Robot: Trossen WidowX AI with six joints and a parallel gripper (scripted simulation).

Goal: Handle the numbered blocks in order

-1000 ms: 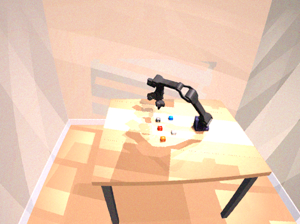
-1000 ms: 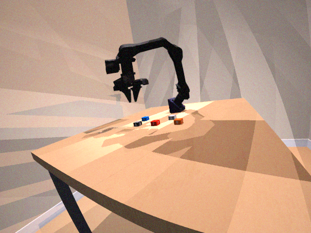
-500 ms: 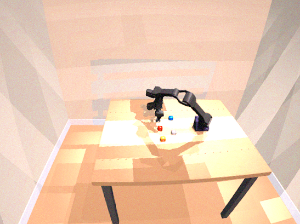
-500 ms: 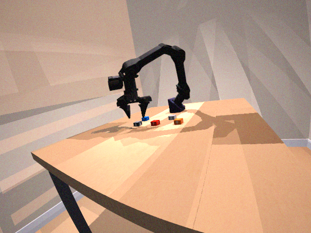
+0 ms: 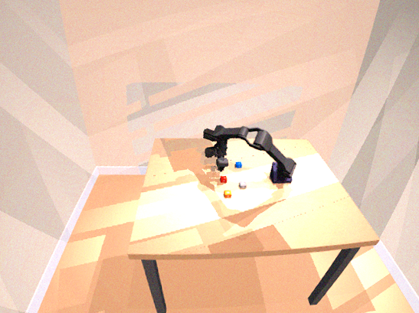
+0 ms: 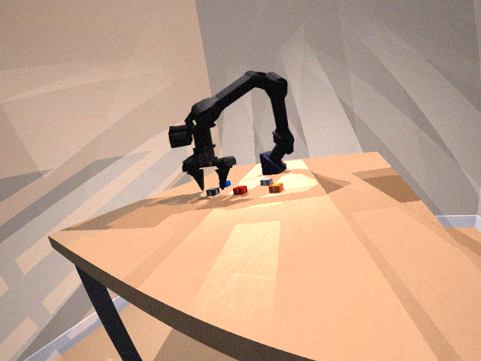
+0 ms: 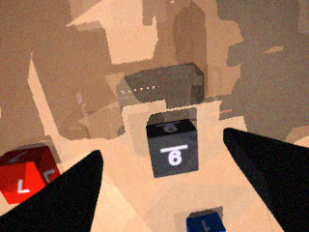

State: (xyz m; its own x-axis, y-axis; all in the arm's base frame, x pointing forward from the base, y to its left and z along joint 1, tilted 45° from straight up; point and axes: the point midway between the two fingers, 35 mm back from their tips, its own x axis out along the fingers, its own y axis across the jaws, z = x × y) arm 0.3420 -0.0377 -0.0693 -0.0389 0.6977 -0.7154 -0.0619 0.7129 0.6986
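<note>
Now: gripper tip 10 mm past the dark block, 10 mm to the left of it and 10 mm above it. The rest, counted from my gripper tip: red block (20 mm behind, 100 mm to the left, 10 mm below); then blue block (110 mm behind, 40 mm to the right, 10 mm below); then grey block (120 mm behind, 140 mm to the left, 10 mm below).
</note>
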